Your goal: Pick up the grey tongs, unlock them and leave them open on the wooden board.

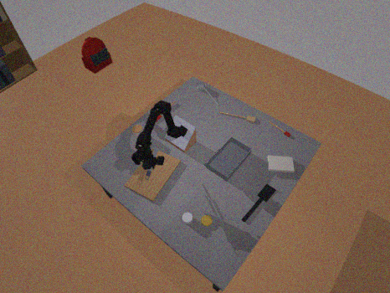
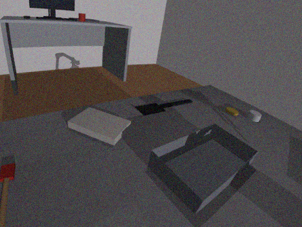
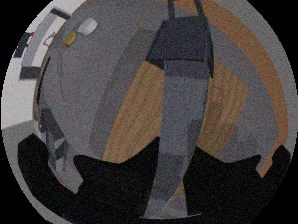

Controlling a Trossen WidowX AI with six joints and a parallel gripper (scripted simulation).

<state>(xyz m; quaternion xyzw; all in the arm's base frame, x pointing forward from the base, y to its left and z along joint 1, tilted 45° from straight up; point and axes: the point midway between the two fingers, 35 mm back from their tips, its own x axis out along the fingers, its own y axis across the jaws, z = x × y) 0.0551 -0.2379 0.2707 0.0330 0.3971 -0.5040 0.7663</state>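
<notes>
The wooden board is 10 cm below my gripper tip, 3 cm behind it and 1 cm to the left of it. Also, from my gripper tip: grey roasting tin: 44 cm to the left, 31 cm ahead, 8 cm below; then yellow puck: 48 cm ahead, 10 cm below, 1 cm to the right; then white puck: 38 cm ahead, 9 cm below, 8 cm to the right.
</notes>
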